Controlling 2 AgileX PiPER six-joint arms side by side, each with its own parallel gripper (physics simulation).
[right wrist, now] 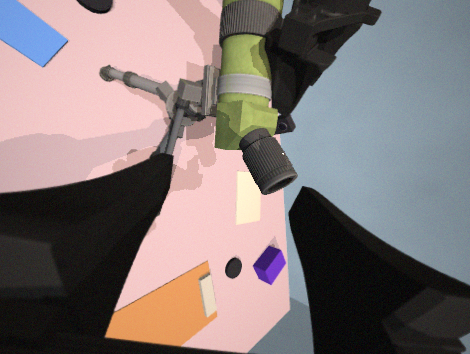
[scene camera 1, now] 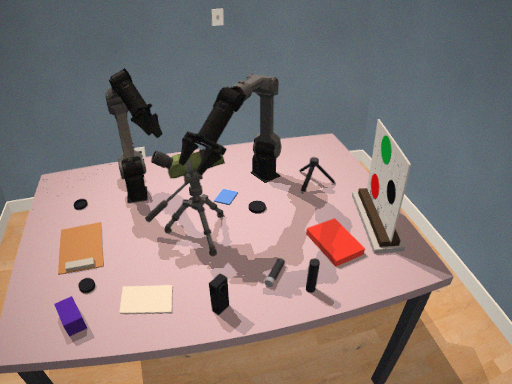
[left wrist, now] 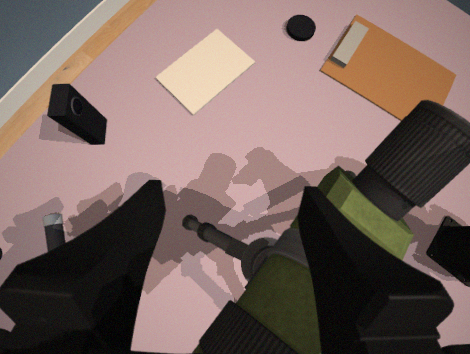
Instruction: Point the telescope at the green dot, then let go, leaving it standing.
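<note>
The green telescope [scene camera 1: 177,167] [left wrist: 372,215] [right wrist: 245,52] stands upright on its grey tripod [scene camera 1: 196,192] [right wrist: 190,92]. In scene camera 1 its black eyepiece is at the left and its front end is at the right, partly behind the left gripper. The green dot [scene camera 1: 386,150] is at the top of the white board at the right. My left gripper [scene camera 1: 192,168] [left wrist: 232,198] is open, low at the telescope's body; in the left wrist view one finger overlaps the body. Whether it touches is unclear. My right gripper [scene camera 1: 157,132] [right wrist: 236,186] is open and empty, above and left of the eyepiece.
The white board [scene camera 1: 404,175] also bears red and black dots. A small tripod [scene camera 1: 313,162], a red book [scene camera 1: 335,241], a black box [scene camera 1: 219,295], a flashlight [scene camera 1: 275,272] and a black cylinder [scene camera 1: 312,275] stand or lie around. An orange clipboard [scene camera 1: 82,242] lies at the left.
</note>
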